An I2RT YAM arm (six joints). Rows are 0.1 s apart.
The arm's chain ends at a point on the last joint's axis. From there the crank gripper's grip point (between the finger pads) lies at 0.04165 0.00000 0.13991 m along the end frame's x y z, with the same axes.
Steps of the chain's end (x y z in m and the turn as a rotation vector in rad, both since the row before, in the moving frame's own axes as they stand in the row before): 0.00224 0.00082 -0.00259 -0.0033 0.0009 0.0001; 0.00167 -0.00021 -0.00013 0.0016 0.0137 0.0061; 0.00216 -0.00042 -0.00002 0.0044 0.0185 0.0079; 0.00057 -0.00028 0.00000 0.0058 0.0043 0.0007; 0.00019 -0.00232 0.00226 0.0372 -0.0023 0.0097; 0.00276 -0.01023 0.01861 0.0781 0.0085 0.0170
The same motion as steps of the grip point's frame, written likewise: 0.00237 0.00129 -0.00263 -0.0033 0.0009 0.0001; 0.00358 -0.00017 -0.00071 0.0016 0.0137 0.0061; 0.00474 -0.00069 -0.00082 0.0044 0.0185 0.0079; 0.00117 -0.00106 -0.00018 0.0058 0.0043 0.0007; -0.00011 -0.00712 0.00227 0.0372 -0.0023 0.0097; 0.00403 -0.02041 0.01785 0.0781 0.0085 0.0170
